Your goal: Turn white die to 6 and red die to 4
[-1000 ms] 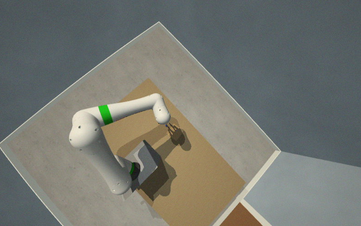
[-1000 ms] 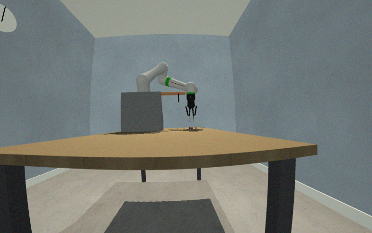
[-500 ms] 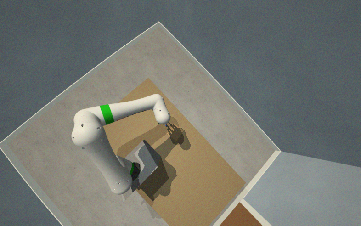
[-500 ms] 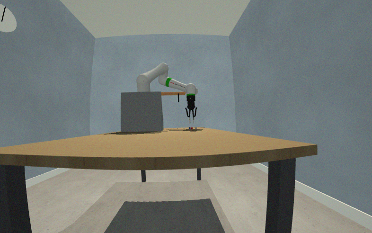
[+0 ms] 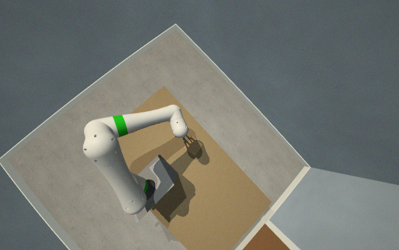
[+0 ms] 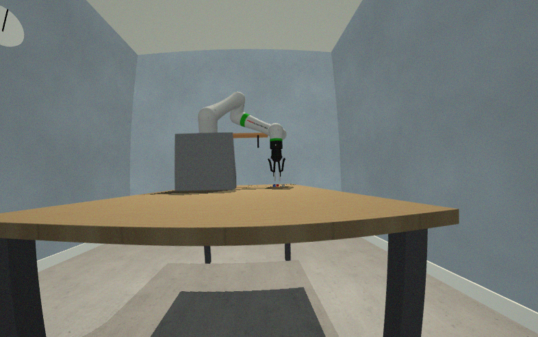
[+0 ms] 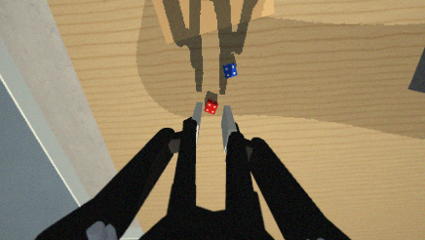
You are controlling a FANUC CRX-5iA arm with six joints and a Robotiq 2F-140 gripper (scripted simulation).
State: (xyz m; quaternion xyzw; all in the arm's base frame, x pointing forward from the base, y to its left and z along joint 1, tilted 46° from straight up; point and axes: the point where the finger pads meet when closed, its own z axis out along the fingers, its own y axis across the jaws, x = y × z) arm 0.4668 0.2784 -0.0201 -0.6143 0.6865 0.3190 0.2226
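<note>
Now: hand 6 cm above the red die. The rest, counted from my hand: blue die 6 cm below, 5 cm to the right, 3 cm behind; white die 17 cm to the right, 6 cm below, 3 cm ahead; tan mat 17 cm to the right, 7 cm below, 1 cm ahead.
</note>
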